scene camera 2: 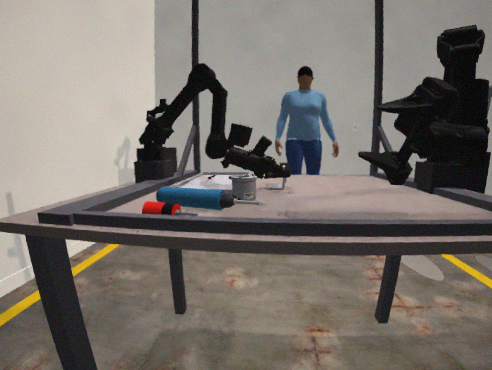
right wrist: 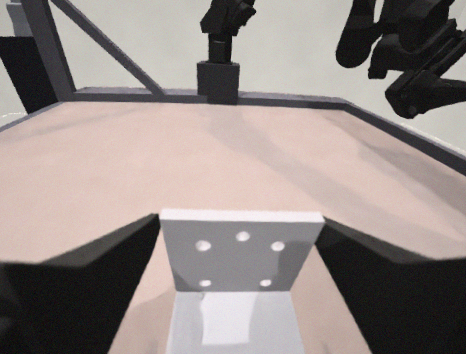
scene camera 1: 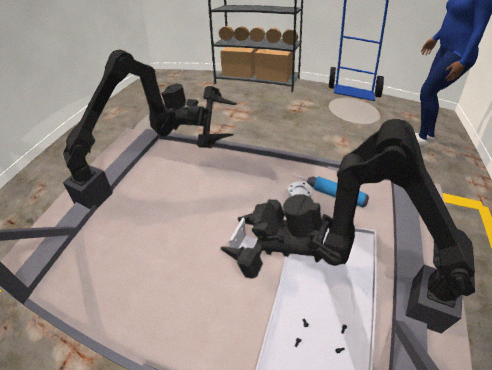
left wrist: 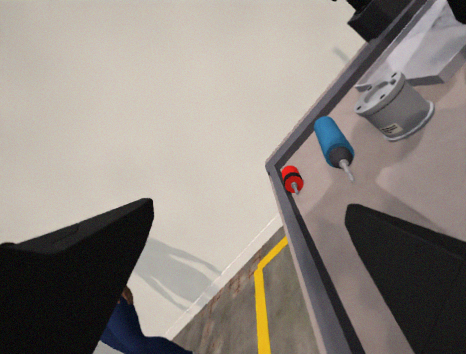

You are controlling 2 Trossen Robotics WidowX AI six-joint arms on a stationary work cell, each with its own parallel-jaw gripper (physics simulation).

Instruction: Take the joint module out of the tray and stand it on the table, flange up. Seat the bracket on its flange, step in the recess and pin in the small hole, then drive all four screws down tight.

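Places are measured from the left arm's base along level axes (x ahead, y down, z left), in metres.
Pixels of known places: left gripper, fingertip midpoint: (scene camera 2: 367, 132) (scene camera 1: 234, 119) (left wrist: 250, 210); right gripper, fingertip midpoint: (scene camera 2: 289, 174) (right wrist: 236, 221) (scene camera 1: 230, 233); left arm's base at its link origin: (scene camera 2: 439, 163) (right wrist: 219, 63) (scene camera 1: 83, 176); right arm's base at its link origin: (scene camera 2: 153, 160) (scene camera 1: 442, 290) (left wrist: 368, 0).
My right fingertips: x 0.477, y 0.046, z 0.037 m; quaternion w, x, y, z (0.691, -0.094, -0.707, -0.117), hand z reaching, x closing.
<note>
Ahead of a thing's pixels: the offset from my right fingertips to its middle.
The grey joint module {dx +0.107, dy +0.013, dz +0.190 m} (scene camera 1: 300, 189) (scene camera 2: 244, 188) (left wrist: 397, 113) stands on the table beside the tray {dx +0.258, dy +0.037, dz -0.058 m} (scene camera 1: 320, 295) (left wrist: 425, 50), its flange with holes facing up. The L-shaped bracket {dx +0.039, dy +0.010, dz +0.002 m} (scene camera 1: 238, 233) (scene camera 2: 284, 183) (right wrist: 240, 260) rests on the table apart from the module, one plate flat and the plate with several holes upright. My right gripper (scene camera 1: 231, 234) (right wrist: 236, 221) is open, its fingers on either side of the bracket. My left gripper (scene camera 1: 234, 119) (scene camera 2: 370, 131) (left wrist: 250, 210) is open and empty, raised over the table's far edge in scene camera 1. Several black screws {dx +0.232, dy +0.036, dz -0.130 m} (scene camera 1: 305, 323) lie in the tray.
A blue driver {dx +0.175, dy +0.025, dz +0.272 m} (scene camera 1: 340, 191) (scene camera 2: 192, 197) (left wrist: 330, 137) lies close to the module. A red tool {dx +0.197, dy +0.028, dz +0.371 m} (scene camera 2: 160, 208) (left wrist: 292, 179) lies near the table's corner. A dark raised frame (scene camera 1: 250, 149) runs along the table edges. My right arm extends over part of the tray in scene camera 1.
</note>
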